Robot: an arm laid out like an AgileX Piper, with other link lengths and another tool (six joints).
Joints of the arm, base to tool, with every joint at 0 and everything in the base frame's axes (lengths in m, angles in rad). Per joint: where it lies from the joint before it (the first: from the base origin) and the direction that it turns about. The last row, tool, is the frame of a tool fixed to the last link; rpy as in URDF.
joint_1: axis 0 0 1 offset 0.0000 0.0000 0.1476
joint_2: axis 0 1 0 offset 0.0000 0.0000 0.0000
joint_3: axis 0 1 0 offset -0.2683 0.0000 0.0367
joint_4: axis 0.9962 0 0.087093 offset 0.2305 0.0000 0.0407
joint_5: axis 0 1 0 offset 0.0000 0.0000 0.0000
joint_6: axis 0.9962 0 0.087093 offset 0.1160 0.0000 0.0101
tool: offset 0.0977 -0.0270 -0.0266 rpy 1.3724 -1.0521 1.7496
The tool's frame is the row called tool.
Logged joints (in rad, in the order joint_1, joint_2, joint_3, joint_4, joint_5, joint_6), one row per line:
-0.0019, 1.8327, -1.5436, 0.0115, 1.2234, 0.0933
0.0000, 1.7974, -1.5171, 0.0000, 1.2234, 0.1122
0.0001, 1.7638, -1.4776, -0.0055, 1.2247, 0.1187
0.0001, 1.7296, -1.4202, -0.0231, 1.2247, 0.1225
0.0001, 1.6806, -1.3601, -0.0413, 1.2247, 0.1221
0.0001, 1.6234, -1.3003, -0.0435, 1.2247, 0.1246
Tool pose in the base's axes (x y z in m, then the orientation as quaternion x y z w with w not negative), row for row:
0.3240, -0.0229, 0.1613, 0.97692, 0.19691, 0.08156, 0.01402
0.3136, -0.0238, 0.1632, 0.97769, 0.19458, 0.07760, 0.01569
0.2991, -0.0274, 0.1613, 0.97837, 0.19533, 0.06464, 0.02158
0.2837, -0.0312, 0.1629, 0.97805, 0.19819, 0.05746, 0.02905
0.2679, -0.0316, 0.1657, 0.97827, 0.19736, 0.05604, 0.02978
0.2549, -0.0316, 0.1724, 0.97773, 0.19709, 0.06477, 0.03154
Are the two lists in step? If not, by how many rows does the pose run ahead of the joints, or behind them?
The pose runs 1 row ahead of the joints: the pose in row i belongs to the joints in row i + 1.
